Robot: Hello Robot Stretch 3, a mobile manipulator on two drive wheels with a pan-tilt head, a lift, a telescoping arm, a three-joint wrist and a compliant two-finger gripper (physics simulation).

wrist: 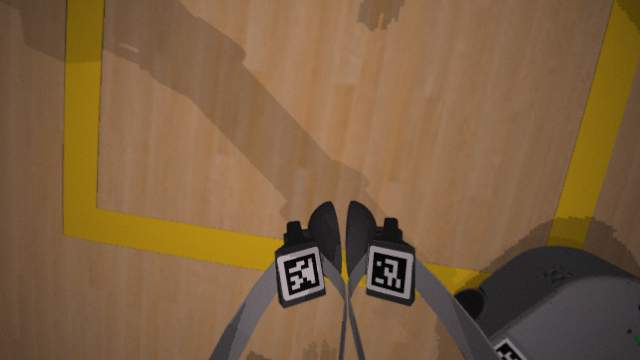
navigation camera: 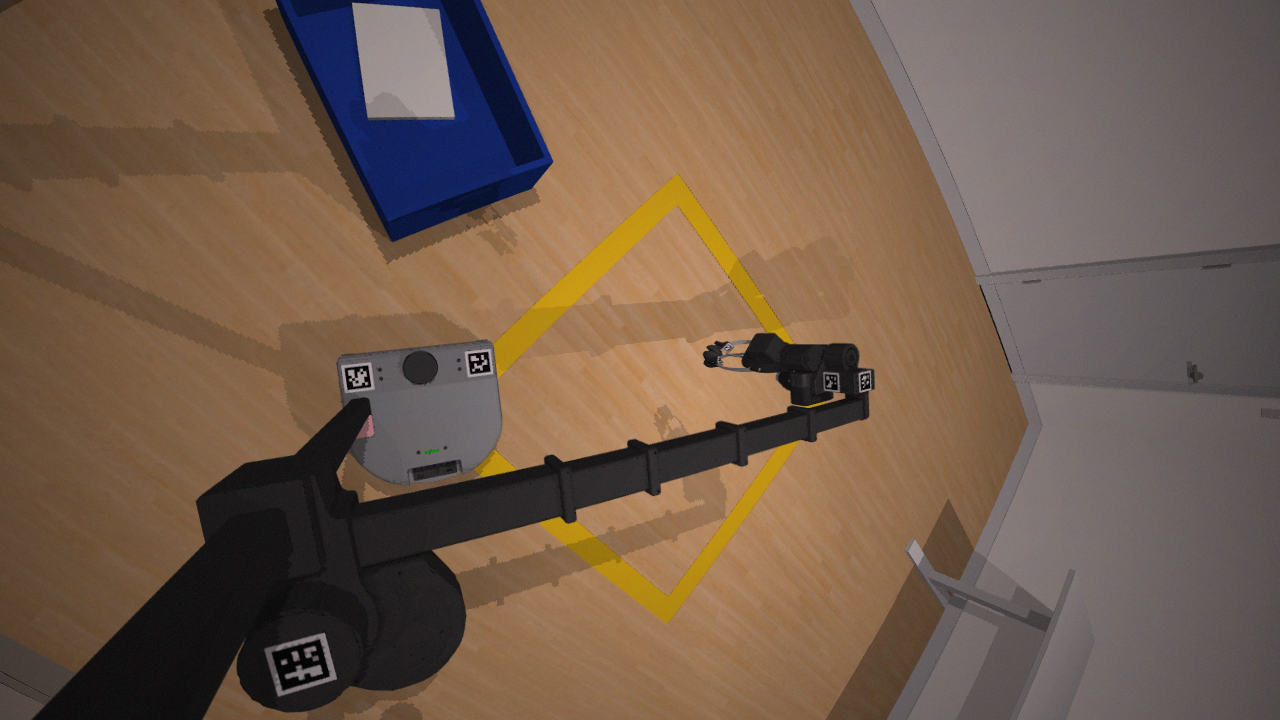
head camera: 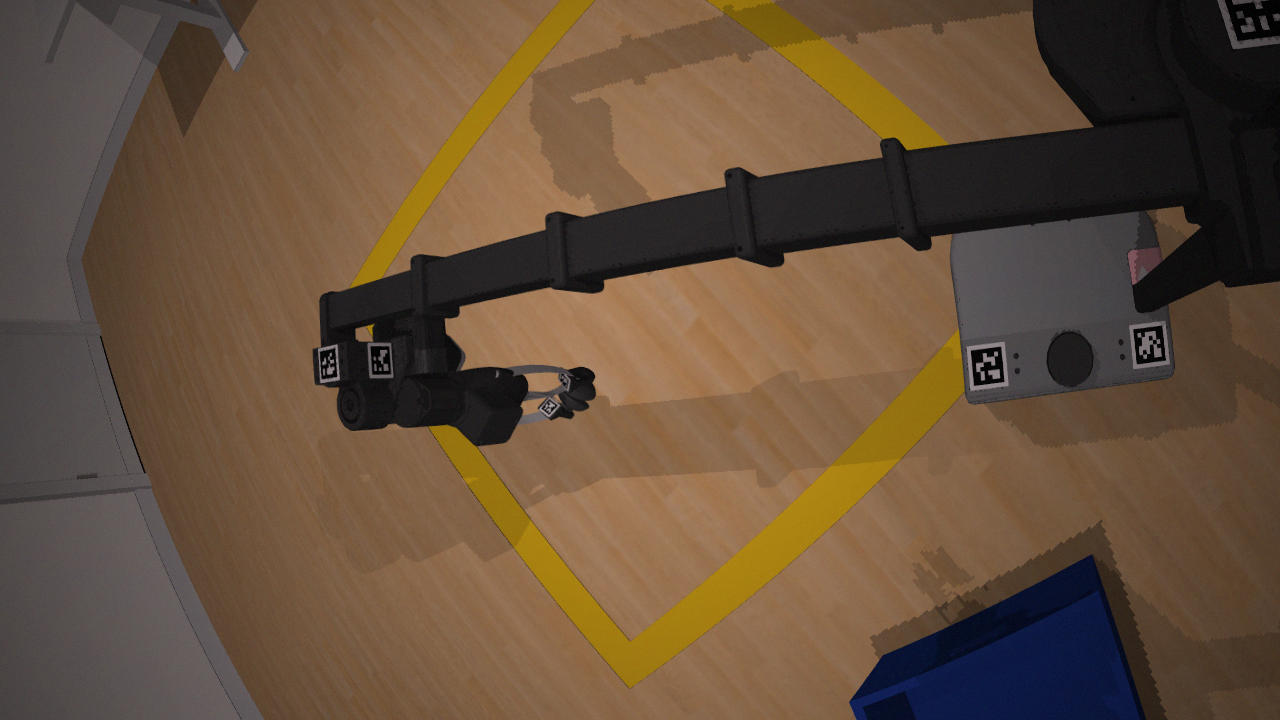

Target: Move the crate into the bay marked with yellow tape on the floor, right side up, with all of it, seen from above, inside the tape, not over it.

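Places are measured from the robot's base along level axes (x ahead, y left, z up), in centimetres.
Where they show: gripper, between the fingertips: (navigation camera: pixel 707 354) (head camera: pixel 585 392); robot's base, origin of its link: (navigation camera: pixel 419 365) (head camera: pixel 1066 357).
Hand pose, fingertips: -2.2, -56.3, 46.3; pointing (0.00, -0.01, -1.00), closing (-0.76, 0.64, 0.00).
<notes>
Each offset is from my fingertips to the top centre of the thing, as dx, dy, dz.
The blue crate @(+69.0, +51.9, -24.3) (head camera: pixel 1011 662) (navigation camera: pixel 429 152) stands on the floor outside the yellow tape, beyond one of its sides. It is partly cut off by the frame in the head and navigation views, and I cannot tell surely whether it is right side up. A white panel @(+80.0, +53.8, -42.9) (navigation camera: pixel 407 62) lies inside it. The crate does not show in the wrist view. The yellow tape (head camera: pixel 877 438) (navigation camera: pixel 581 277) (wrist: pixel 82 125) outlines the bay. My gripper (head camera: pixel 577 394) (navigation camera: pixel 712 354) (wrist: pixel 341 227) is shut, its fingertips almost touching with nothing between them. It hangs above the bay, apart from the crate.
My grey base (head camera: pixel 1038 286) (navigation camera: pixel 438 407) (wrist: pixel 585 310) stands over the bay's near corner. My extended arm (head camera: pixel 653 237) (navigation camera: pixel 608 474) crosses above the tape. Pale walls stand past the bay's far side, with a light grey frame (head camera: pixel 228 40) (navigation camera: pixel 993 600) near them.
</notes>
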